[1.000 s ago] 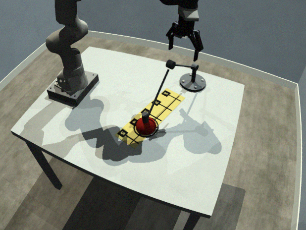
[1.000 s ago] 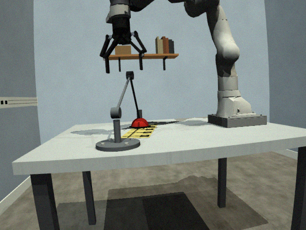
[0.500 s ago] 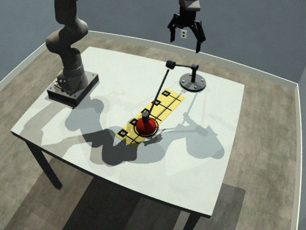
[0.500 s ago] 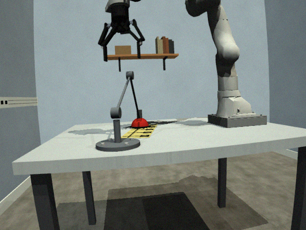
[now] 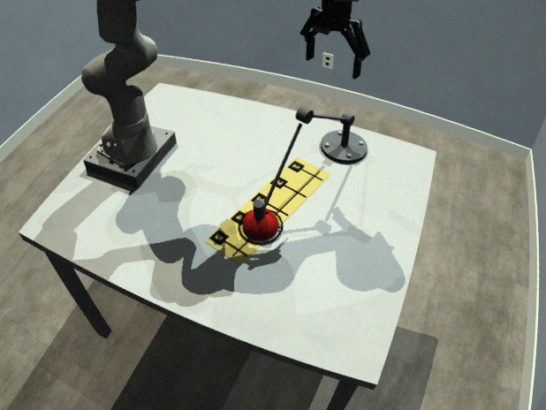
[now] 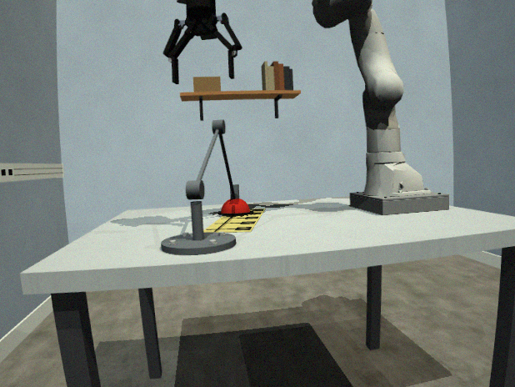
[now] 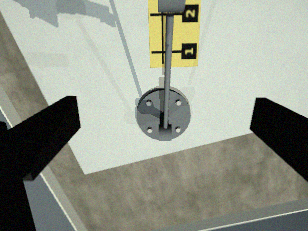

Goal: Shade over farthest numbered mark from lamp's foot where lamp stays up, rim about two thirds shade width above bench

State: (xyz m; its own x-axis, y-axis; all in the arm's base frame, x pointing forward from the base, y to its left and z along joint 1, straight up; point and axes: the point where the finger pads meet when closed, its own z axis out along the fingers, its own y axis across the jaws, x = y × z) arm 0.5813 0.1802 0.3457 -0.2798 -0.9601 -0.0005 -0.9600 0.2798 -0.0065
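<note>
Now: the yellow numbered strip 10 cm behind my hand, 19 cm to the right of it and 40 cm below it. Also, from my hand: round grey foot: 3 cm ahead, 15 cm to the left, 37 cm below.
</note>
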